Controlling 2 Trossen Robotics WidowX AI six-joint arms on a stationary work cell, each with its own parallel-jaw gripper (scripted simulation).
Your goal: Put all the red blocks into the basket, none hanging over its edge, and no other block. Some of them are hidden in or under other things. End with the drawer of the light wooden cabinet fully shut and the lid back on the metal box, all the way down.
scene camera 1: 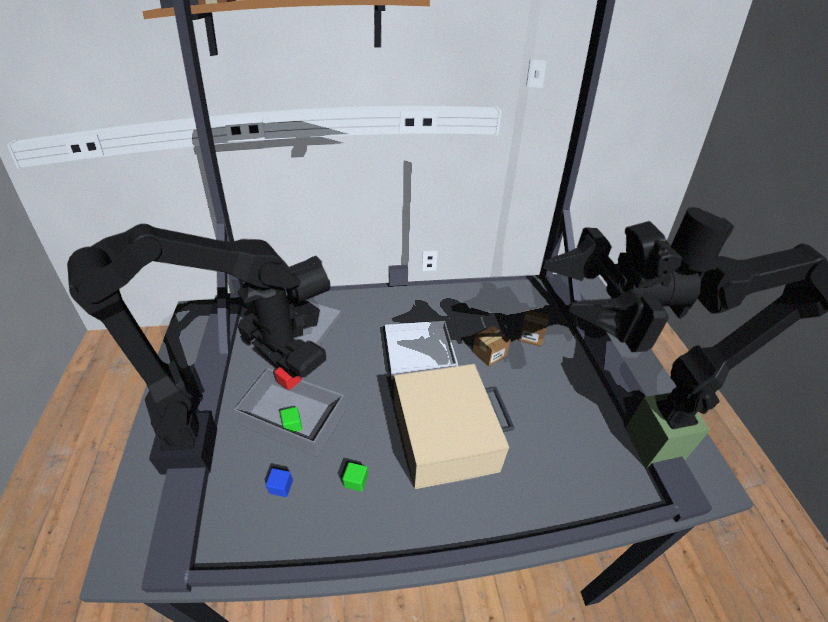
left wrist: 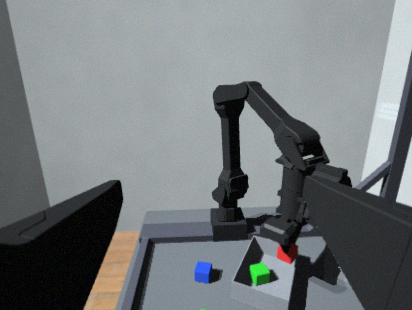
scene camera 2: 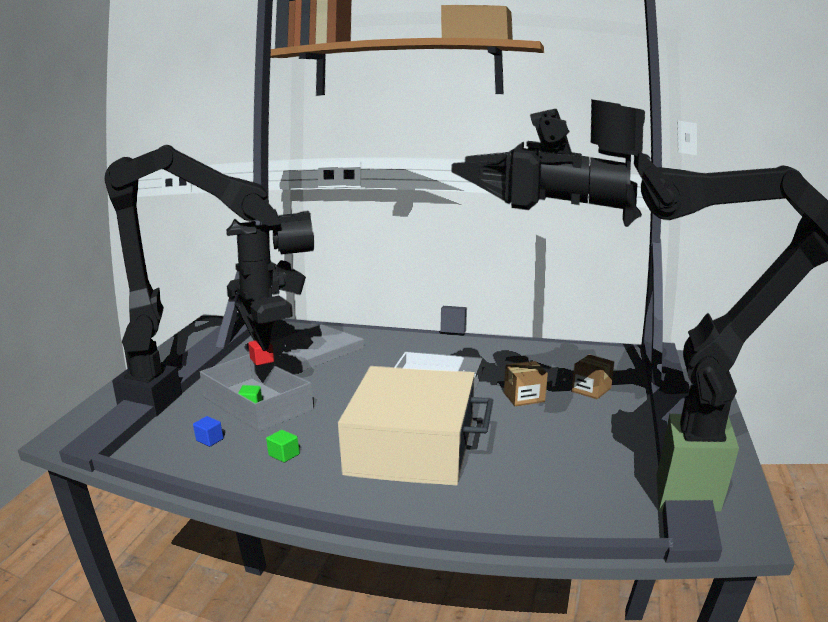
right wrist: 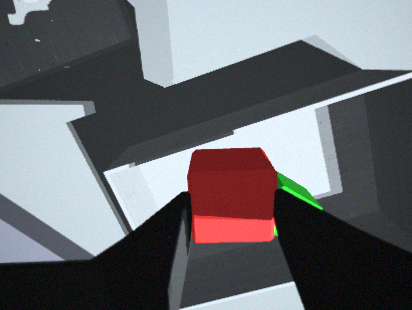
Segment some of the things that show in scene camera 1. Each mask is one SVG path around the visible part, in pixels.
My left gripper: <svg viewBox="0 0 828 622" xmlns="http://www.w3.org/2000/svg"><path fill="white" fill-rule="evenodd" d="M585 227L582 230L577 248L545 260L542 266L543 269L583 281L584 277L594 279L601 275L607 283L606 291L611 298L571 302L568 311L616 337L620 342L626 343L631 352L650 350L668 321L669 315L663 306L670 301L673 295L674 278L672 272L681 266L682 257L674 249L668 248L670 244L664 234L651 221L625 228L626 253L620 252L618 263L614 264L609 257L612 246L598 228Z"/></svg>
My right gripper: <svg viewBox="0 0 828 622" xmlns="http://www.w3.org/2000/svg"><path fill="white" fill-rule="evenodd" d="M287 294L290 309L285 316L277 320L265 321L258 318L254 310L240 320L238 329L240 334L247 339L251 337L251 332L257 329L253 333L256 339L253 341L253 344L278 368L282 366L292 378L297 375L302 378L308 376L326 361L325 349L312 341L304 343L301 339L294 339L295 336L299 337L303 334L302 329L317 326L320 309L308 301L298 303L296 299L291 299Z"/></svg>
A grey lid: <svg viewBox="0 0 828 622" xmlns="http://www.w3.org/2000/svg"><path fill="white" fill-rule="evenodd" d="M310 302L320 309L318 324L315 327L302 330L303 334L294 338L302 339L305 342L310 340L320 346L341 318L341 311Z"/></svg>
